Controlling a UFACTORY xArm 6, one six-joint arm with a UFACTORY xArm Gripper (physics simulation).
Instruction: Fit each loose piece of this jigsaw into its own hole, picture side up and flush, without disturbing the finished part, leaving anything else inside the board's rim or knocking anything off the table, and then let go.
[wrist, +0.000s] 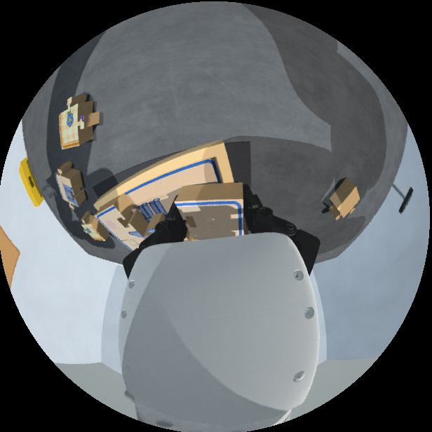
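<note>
My gripper (213, 200) is shut on a thick beige corner piece with a blue border line, its picture side facing the camera. The piece (212, 209) is held over the right part of the jigsaw board (227, 162), and its near end is hidden by the gripper body. Its height above the board is unclear. In the board, the picture part (116, 221) shows at the left, partly hidden by the left finger. Loose pieces lie at the left: a plaid one with a blue flower (71, 125), a blue-striped one (71, 190) and a smaller plaid one (93, 228). Another tan piece (346, 196) lies at the right.
A yellow object (30, 182) is at the far left edge, and an orange-brown surface (7, 255) is below it. A thin black object (406, 200) is at the far right. The board's light wooden rim rises along its far and right sides. The grey table (200, 80) stretches beyond it.
</note>
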